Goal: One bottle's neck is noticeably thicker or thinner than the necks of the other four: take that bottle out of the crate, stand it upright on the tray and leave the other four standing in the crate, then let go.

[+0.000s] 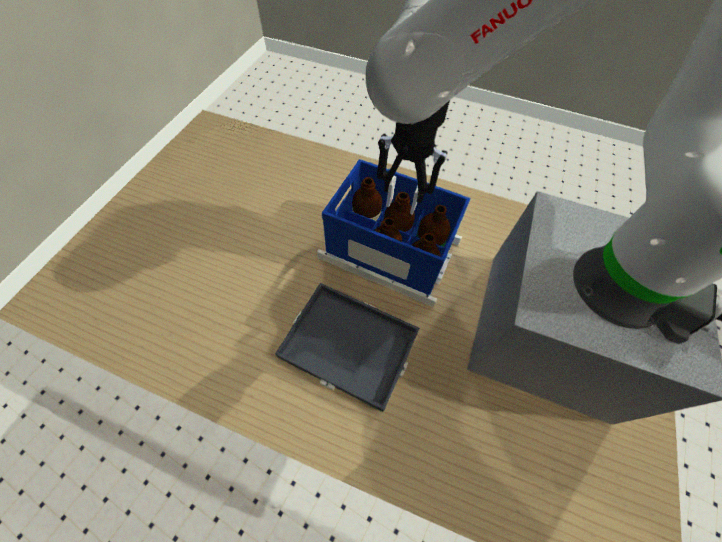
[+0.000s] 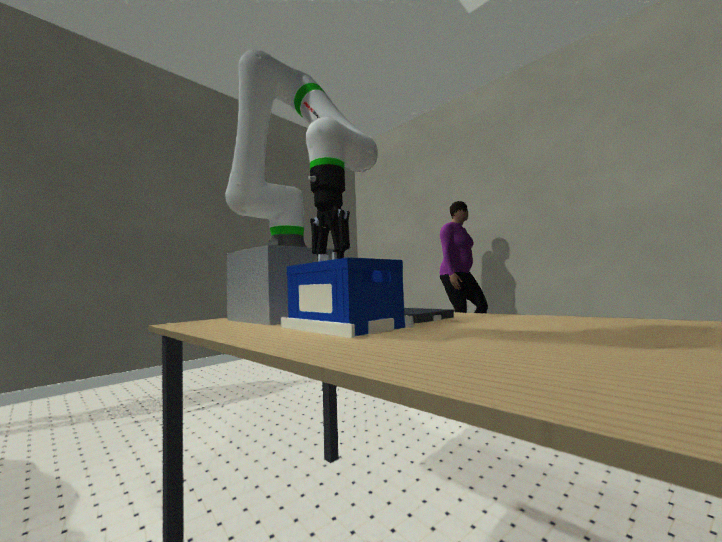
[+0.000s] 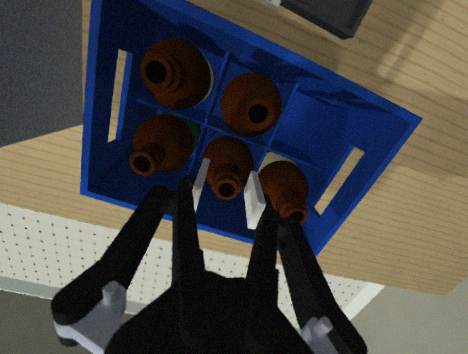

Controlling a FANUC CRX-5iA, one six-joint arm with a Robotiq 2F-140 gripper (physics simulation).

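Frame: origin at the arm's base, x ahead, y left, z up, level; millimetres.
Where they show: gripper, between the fingertips: [image 1: 401, 206] [image 3: 227, 175]; arm's base, origin of its link: [image 1: 618, 287] [image 2: 287, 251].
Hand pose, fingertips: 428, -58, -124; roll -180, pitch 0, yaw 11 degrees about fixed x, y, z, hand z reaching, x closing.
Observation:
Each offset is from my fingertips to the top centre of the thing, as dx, dy, dz. Level surfaces: height alone.
The blue crate {-7, +40, +45} [image 1: 338, 236] [image 2: 376, 300] [image 3: 320, 122] holds five upright brown bottles; one corner compartment is empty. My gripper [image 1: 403, 192] [image 2: 329, 256] [image 3: 227, 175] points down, partly open, its pale pads on either side of the neck of the middle bottle {+0, -2, +32} [image 1: 400, 217] [image 3: 227, 157] in the row farther from the tray. Beside it in that row are one bottle {+89, +3, +32} [image 1: 367, 202] [image 3: 285, 180] and another bottle {-88, -14, +32} [image 1: 435, 224] [image 3: 167, 140]. The row nearer the tray has two bottles {-10, +81, +32} [image 1: 389, 228] [image 3: 242, 97] {-102, +71, +32} [image 3: 185, 75]. I cannot tell which neck differs. The dark tray {-56, +308, -105} [image 1: 349, 341] [image 2: 431, 313] [image 3: 327, 15] is empty.
White strips [image 1: 373, 277] [image 2: 314, 326] lie along the crate's base. The grey robot pedestal [image 1: 542, 280] [image 2: 250, 285] stands on the wooden table {dz -131} [image 1: 192, 192] [image 2: 524, 361] beside the crate. A person in purple [image 2: 456, 250] stands beyond the table.

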